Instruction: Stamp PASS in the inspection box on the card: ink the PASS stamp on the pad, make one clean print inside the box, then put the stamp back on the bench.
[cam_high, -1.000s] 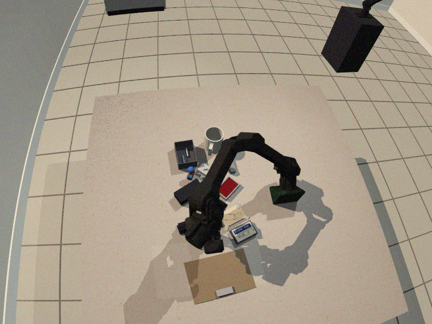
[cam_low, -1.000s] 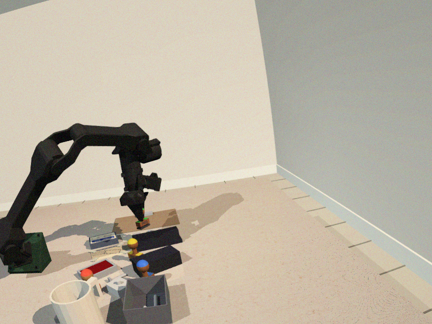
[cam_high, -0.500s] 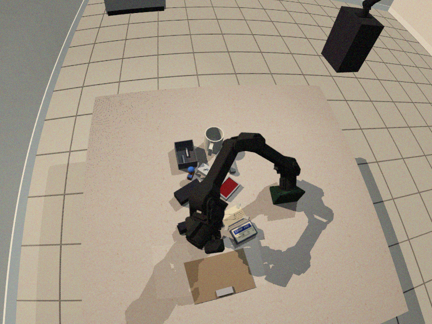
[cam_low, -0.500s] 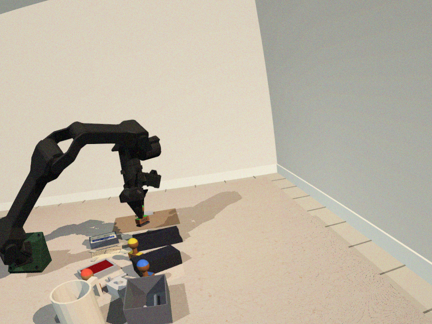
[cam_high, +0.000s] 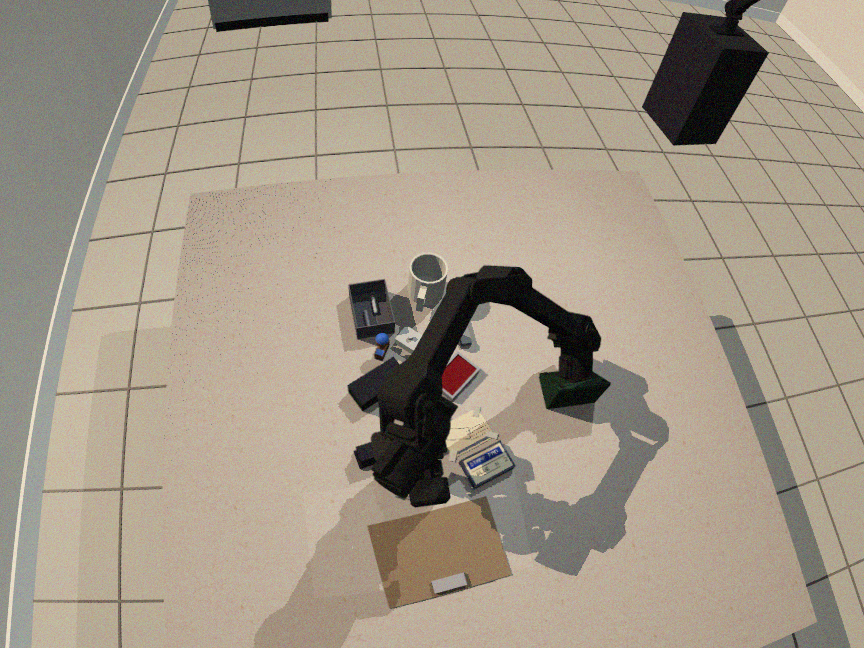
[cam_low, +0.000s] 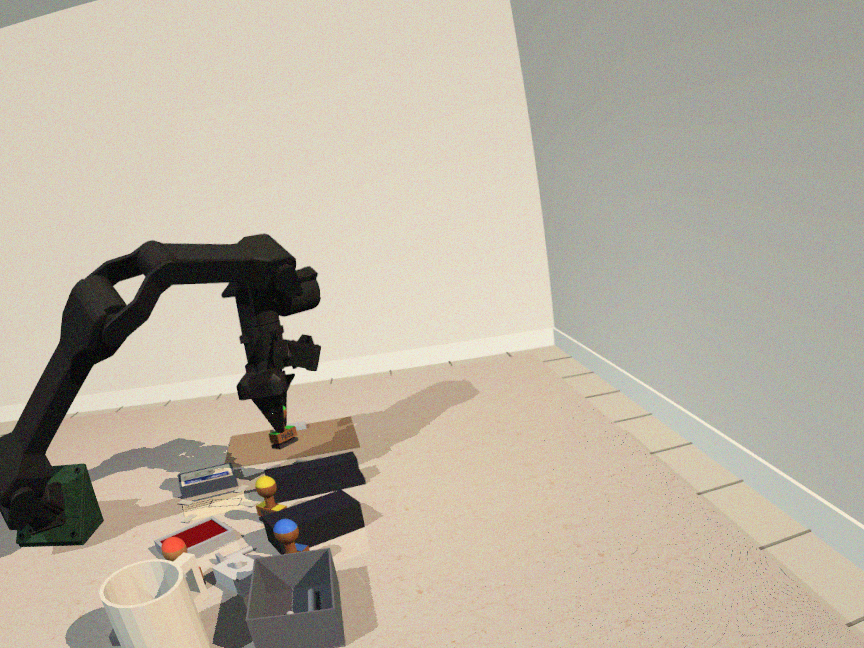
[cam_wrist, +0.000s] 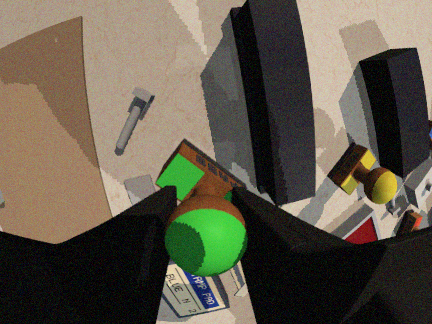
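The ink pad is 130 mm behind my gripper tip, 170 mm to the right of it and 70 mm below it. From my gripper tip the other things lie so: cream card: 120 mm behind, 50 mm to the right, 80 mm below; then yellow stamp: 30 mm behind, 130 mm to the right, 60 mm below; then green stamp: right at my gripper tip.
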